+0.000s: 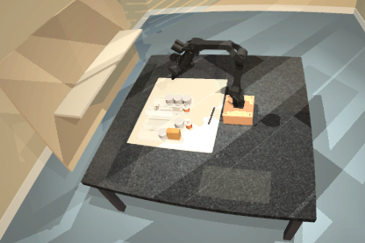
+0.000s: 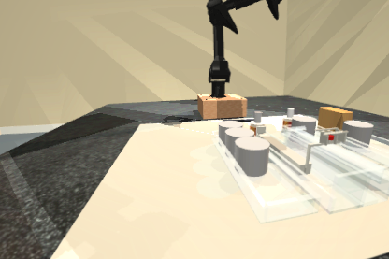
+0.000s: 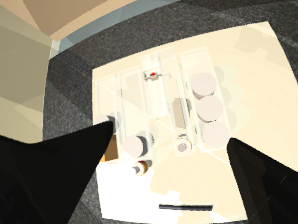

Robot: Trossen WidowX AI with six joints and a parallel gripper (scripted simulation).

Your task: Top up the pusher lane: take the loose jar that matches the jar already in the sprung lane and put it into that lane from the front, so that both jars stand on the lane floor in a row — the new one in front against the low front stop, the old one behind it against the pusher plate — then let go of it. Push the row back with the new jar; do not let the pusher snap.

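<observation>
Right now the cream mat is 280 mm below my gripper tip and 30 mm ahead of it. From my gripper tip the other things lie so: box 240 mm to the left, 240 mm below, 20 mm behind; then red dot 210 mm below, 160 mm ahead, 70 mm to the left.
</observation>
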